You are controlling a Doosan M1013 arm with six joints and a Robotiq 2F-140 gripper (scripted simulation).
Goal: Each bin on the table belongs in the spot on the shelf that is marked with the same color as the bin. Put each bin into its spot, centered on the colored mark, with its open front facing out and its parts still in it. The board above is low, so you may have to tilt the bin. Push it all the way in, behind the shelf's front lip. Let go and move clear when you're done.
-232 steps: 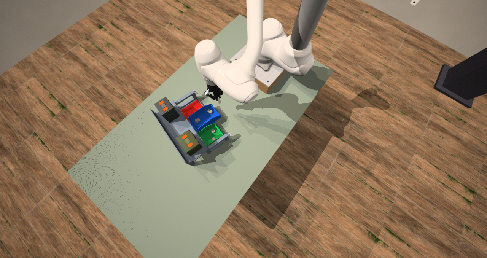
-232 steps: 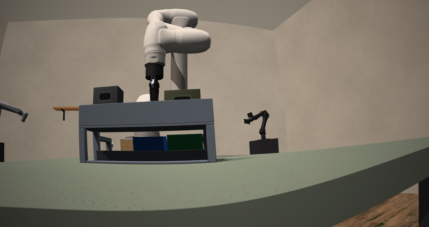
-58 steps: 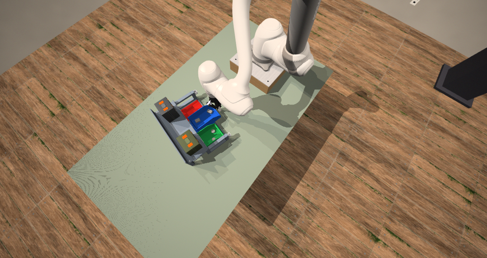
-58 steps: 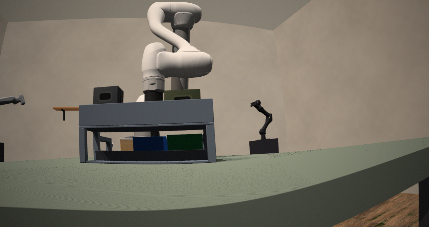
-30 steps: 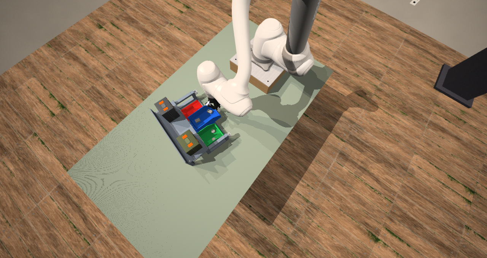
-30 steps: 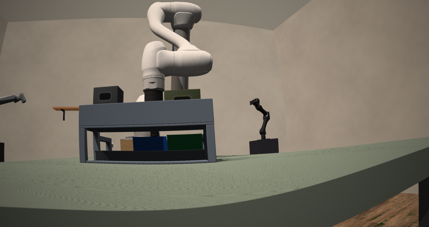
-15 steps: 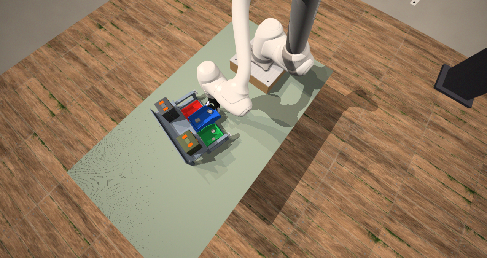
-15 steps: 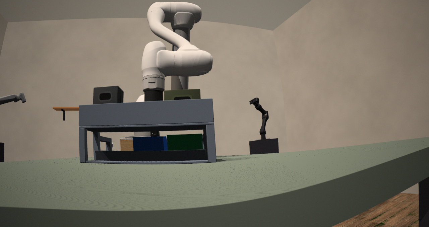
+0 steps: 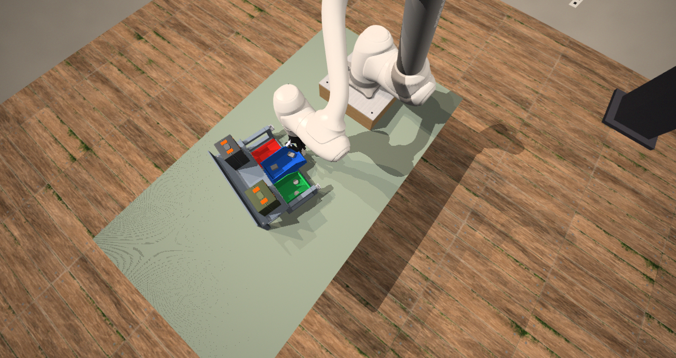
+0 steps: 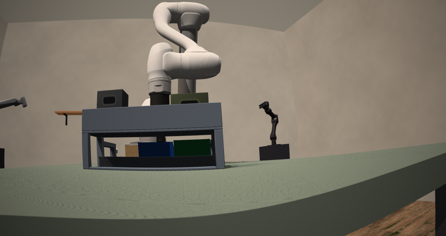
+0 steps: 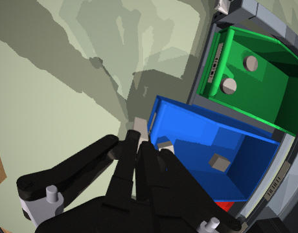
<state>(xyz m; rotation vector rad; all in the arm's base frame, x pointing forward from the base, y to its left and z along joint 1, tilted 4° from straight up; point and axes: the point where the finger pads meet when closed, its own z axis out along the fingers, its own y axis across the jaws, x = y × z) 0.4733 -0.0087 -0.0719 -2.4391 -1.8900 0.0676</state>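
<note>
The blue bin is 10 cm ahead of my hand and 2 cm to the right of it. Also, from my hand: black box: 21 cm ahead, 17 cm to the right, 11 cm above; olive box: 27 cm ahead, 5 cm to the left, 10 cm above; green bin: 18 cm ahead, 7 cm to the left, 1 cm below.
</note>
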